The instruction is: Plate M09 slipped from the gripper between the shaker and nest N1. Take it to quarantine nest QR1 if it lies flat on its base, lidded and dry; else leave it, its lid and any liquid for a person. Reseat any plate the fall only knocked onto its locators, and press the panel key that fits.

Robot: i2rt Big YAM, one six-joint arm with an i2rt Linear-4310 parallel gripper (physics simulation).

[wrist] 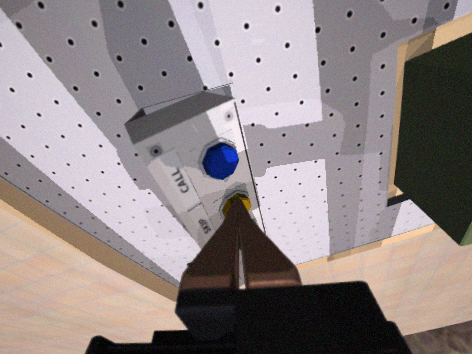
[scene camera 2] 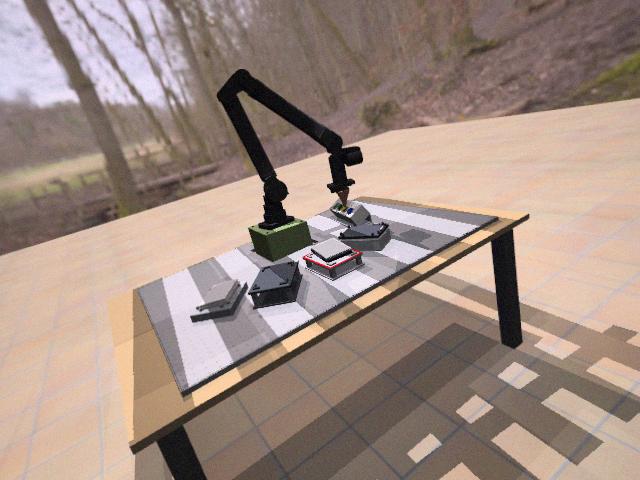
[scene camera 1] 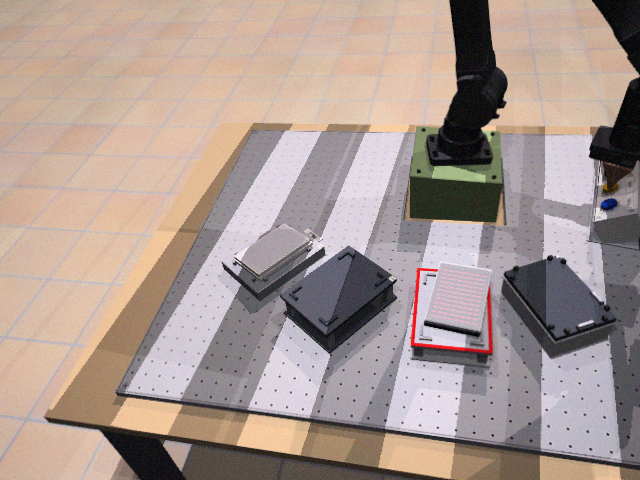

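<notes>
My gripper is shut and empty, tips down at the yellow SKIP key of the panel. The tips overlap that key; whether they press it is unclear. The blue CALL key is beside it. A pale plate with pinkish wells lies turned askew on the red-edged nest, apparently slightly tilted. A grey plate-like piece lies on the left unit. No plate names are legible.
A dark nest with corner brackets bears no plate. A dark-topped unit with knobs stands at the right of the red-edged nest. The green arm base stands behind the nests on the perforated board.
</notes>
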